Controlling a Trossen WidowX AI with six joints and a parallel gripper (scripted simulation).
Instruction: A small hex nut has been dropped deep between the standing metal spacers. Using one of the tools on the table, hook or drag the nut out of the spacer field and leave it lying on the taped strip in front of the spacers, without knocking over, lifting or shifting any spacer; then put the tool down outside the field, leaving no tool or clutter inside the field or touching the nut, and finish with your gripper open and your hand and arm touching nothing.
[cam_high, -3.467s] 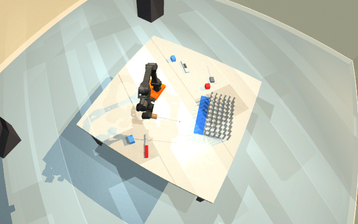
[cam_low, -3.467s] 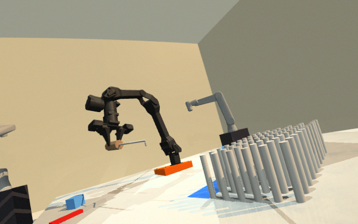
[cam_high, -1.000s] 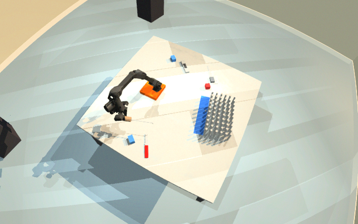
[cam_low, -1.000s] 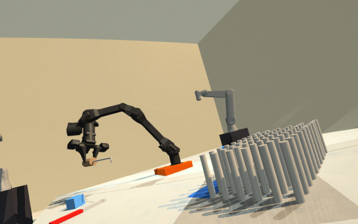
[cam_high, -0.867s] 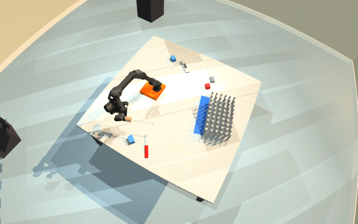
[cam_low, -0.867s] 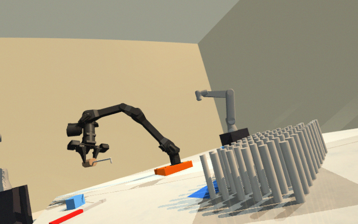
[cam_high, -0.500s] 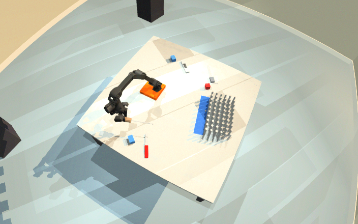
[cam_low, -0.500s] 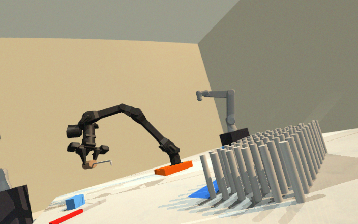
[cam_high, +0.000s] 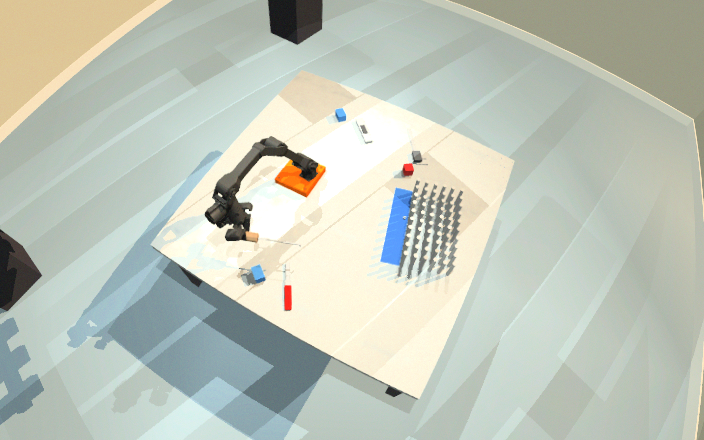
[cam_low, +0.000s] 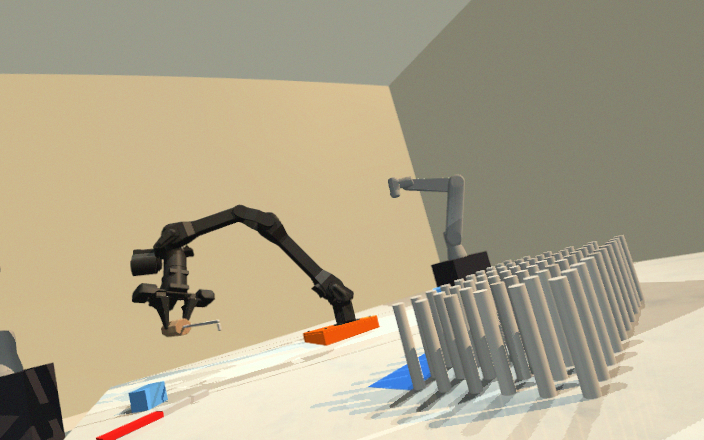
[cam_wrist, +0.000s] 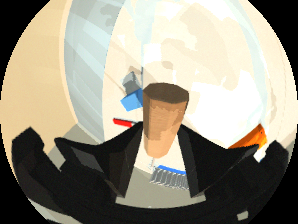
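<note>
My gripper tip is 9 cm short of the hook tool and 5 cm to the right of it. Round my gripper tip: blue taped strip 49 cm to the left, 40 cm ahead, 14 cm below; then red-handled tool 21 cm ahead, 13 cm below, 1 cm to the right; then red block 75 cm to the left, 28 cm ahead, 12 cm below.
</note>
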